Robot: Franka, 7 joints.
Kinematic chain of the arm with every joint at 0, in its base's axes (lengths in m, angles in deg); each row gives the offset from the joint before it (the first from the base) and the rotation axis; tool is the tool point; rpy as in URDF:
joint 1: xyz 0 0 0.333 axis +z
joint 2: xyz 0 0 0 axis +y
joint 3: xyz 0 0 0.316 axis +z
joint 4: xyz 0.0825 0 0 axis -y
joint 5: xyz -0.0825 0 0.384 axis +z
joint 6: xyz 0 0 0 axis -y
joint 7: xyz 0.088 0 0 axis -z
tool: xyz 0 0 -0.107 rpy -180 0 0
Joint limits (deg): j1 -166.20..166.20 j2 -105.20..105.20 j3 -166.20..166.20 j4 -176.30..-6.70 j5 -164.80..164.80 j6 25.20..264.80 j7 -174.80..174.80
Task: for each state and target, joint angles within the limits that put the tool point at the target. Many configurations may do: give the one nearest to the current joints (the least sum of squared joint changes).
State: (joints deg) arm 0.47 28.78 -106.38 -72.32 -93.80 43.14 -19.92
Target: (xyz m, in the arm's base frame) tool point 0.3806 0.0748 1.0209
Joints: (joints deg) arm 30.99 44.21 -120.74 -34.61 -110.72 72.58 -19.92
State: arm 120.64 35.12 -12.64 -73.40 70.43 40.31 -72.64
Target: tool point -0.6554 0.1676 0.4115
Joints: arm 151.25 44.95 4.65 -66.45 76.62 53.39 -72.64
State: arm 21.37 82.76 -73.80 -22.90 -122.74 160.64 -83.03
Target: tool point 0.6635 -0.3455 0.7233
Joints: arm -2.89 56.19 -85.85 -33.24 -123.96 156.45 -83.03
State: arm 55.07 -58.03 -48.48 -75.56 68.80 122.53 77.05
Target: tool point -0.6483 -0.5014 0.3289
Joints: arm 7.63 -105.20 -71.44 -51.95 68.37 121.65 77.05
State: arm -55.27 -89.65 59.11 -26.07 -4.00 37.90 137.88
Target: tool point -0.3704 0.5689 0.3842
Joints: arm -40.19 -97.31 58.30 -17.15 -4.59 37.79 137.88
